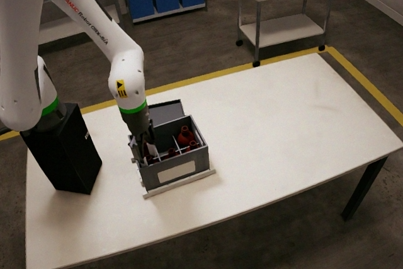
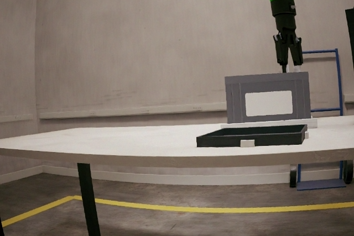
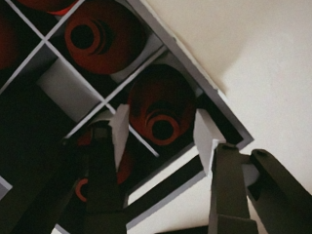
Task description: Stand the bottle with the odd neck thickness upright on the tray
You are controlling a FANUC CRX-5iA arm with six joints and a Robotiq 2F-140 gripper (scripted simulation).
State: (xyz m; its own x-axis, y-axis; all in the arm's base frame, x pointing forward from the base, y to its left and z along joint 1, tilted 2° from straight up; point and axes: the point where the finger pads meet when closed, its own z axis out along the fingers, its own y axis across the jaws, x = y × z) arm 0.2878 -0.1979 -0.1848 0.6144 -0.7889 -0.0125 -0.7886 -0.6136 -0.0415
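The bottle is 9 cm to the left of my hand, 8 cm below it and 1 cm ahead of it. Round my hand: crate 9 cm below, 9 cm ahead, 3 cm to the left; dark tray 31 cm to the left, 16 cm below, 16 cm ahead.
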